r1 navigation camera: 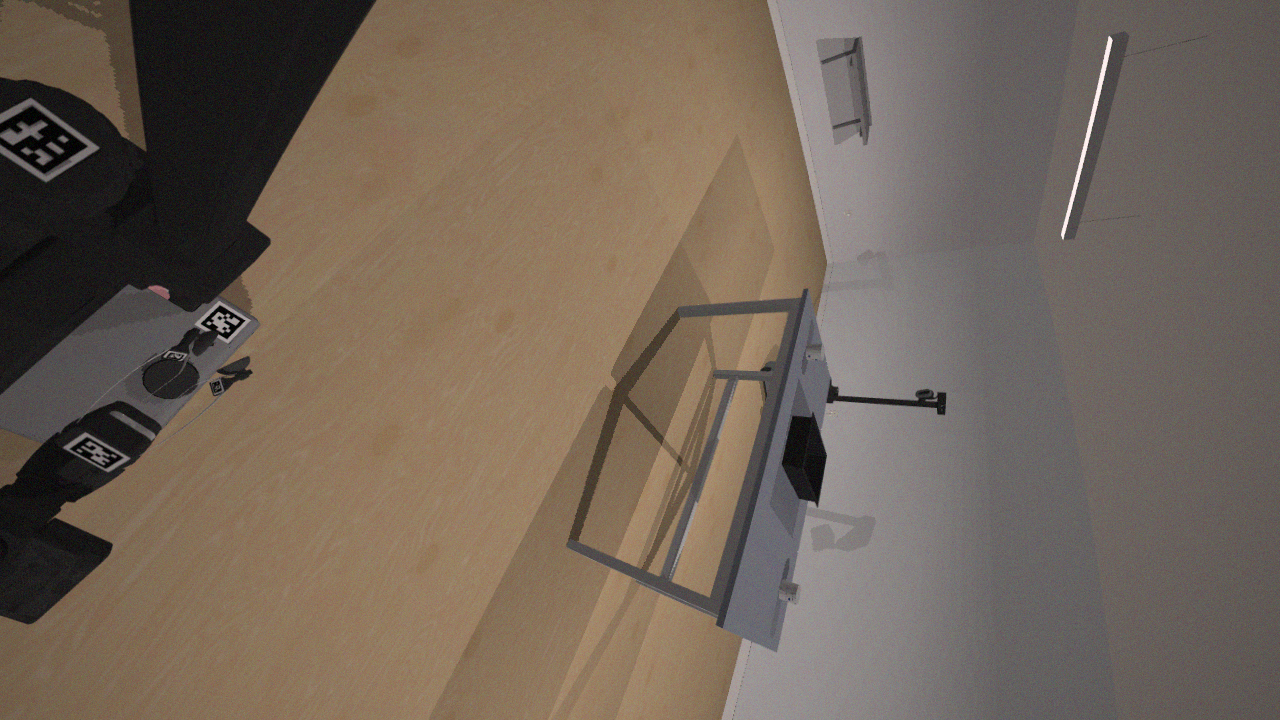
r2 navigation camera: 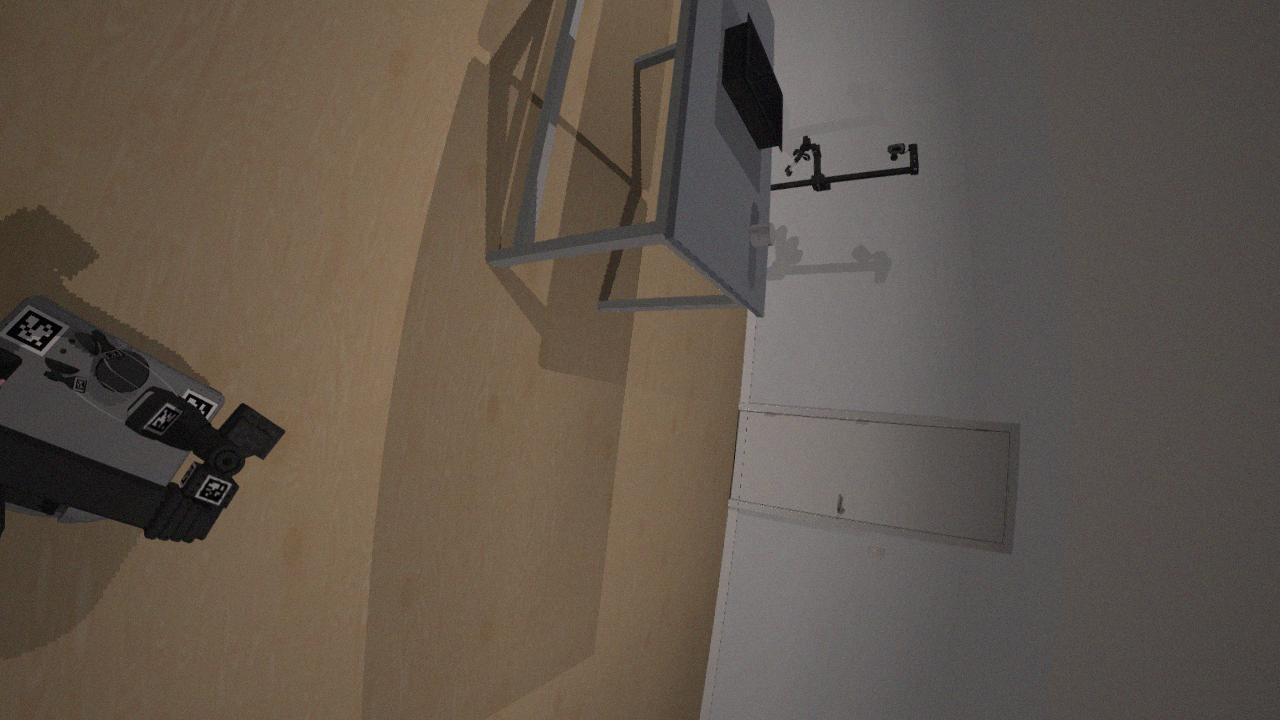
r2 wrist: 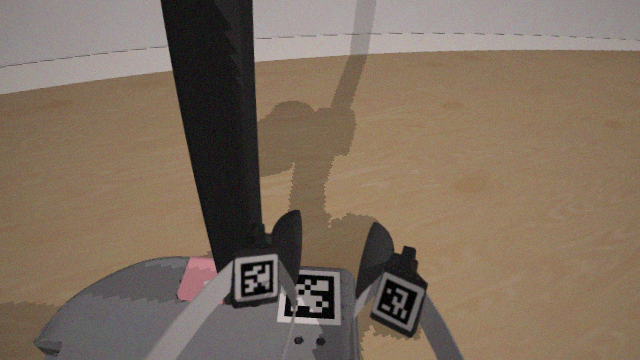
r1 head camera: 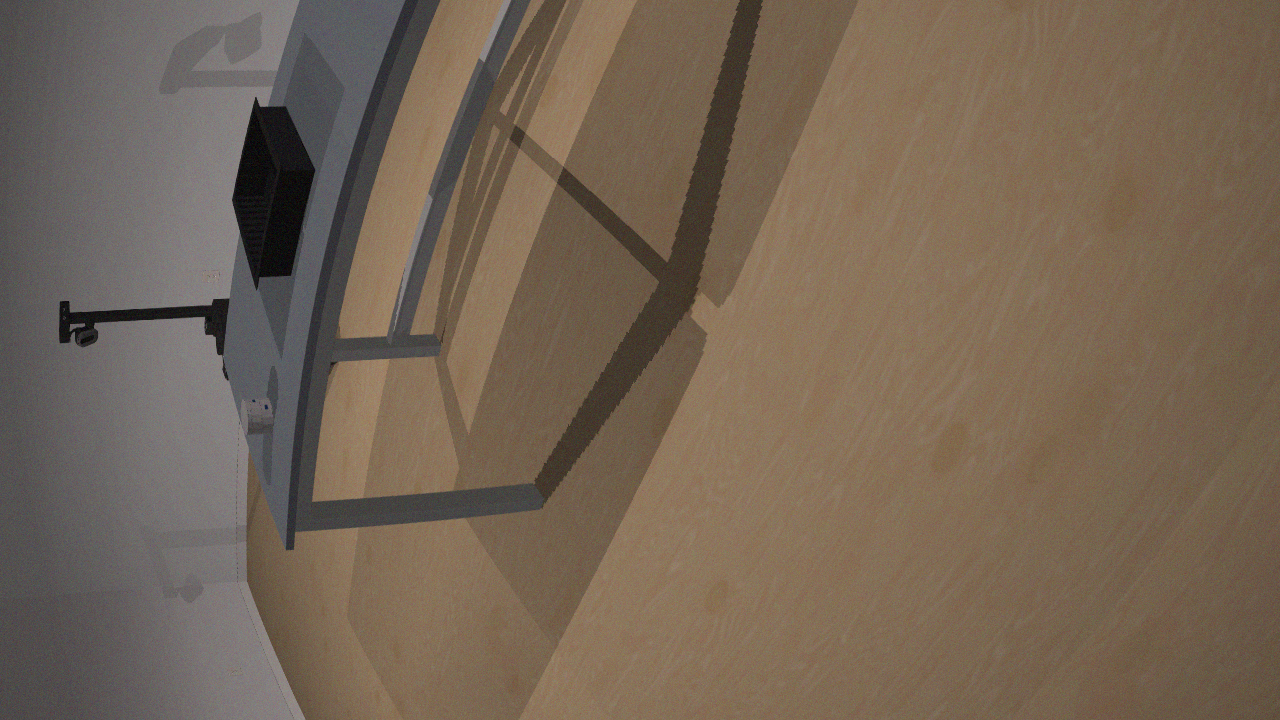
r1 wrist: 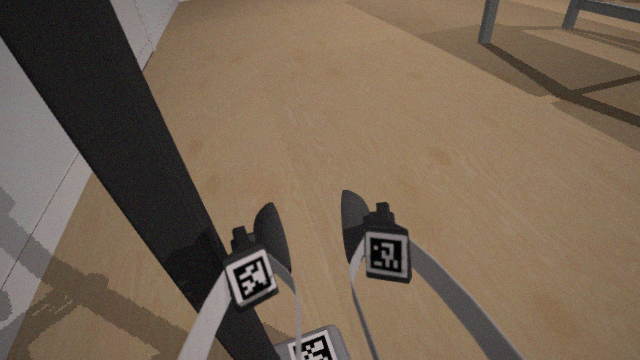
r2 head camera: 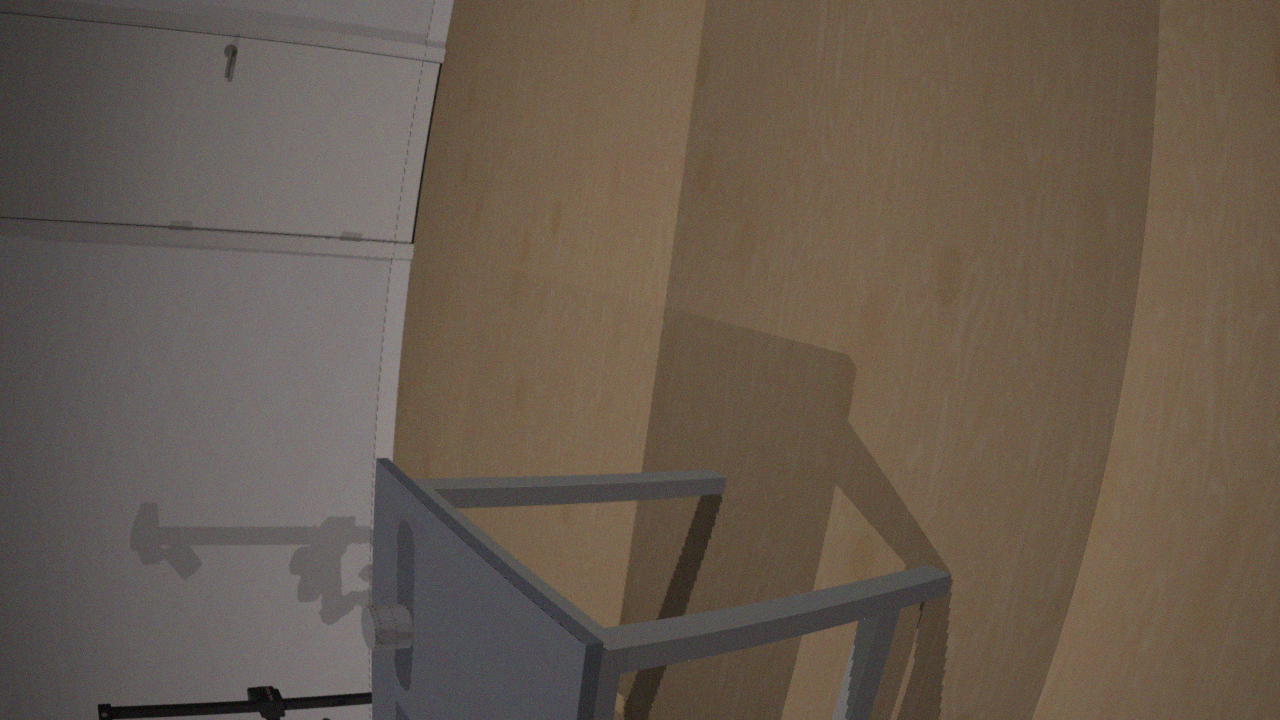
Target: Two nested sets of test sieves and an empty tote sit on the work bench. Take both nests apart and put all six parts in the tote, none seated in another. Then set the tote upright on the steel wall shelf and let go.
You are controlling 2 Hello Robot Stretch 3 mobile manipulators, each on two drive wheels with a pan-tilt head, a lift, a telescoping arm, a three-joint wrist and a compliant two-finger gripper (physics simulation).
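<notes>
The black tote [r1 head camera: 290, 201] [r1 navigation camera: 801, 456] [r2 navigation camera: 747, 80] stands upright on the grey work bench [r1 head camera: 308, 420] [r1 navigation camera: 735, 598] [r2 head camera: 501, 617] [r2 navigation camera: 707, 214]. One pale sieve nest [r1 navigation camera: 813, 351] and another nest [r1 navigation camera: 788, 591] stand near opposite bench ends. A nest also shows in r1's head view [r1 head camera: 256, 416], r2's head view [r2 head camera: 390, 626] and r2's navigation view [r2 navigation camera: 760, 234]; its separate parts are too small to tell. The steel wall shelf [r1 navigation camera: 864, 89] is on the far wall. r1's gripper [r1 wrist: 312, 225] [r1 navigation camera: 218, 353] and r2's gripper [r2 wrist: 334, 240] [r2 navigation camera: 78, 354] are open and empty, away from the bench.
The other robot's dark mast [r1 head camera: 143, 313] [r1 navigation camera: 886, 401] [r2 navigation camera: 859, 176] rises beyond the bench. Bench legs [r1 head camera: 429, 505] and a lower crossbar [r1 head camera: 456, 147] stand over the wooden floor. A door [r2 navigation camera: 930, 474] is in a wall. Each wrist view shows its robot's own mast [r1 wrist: 135, 150] [r2 wrist: 220, 125].
</notes>
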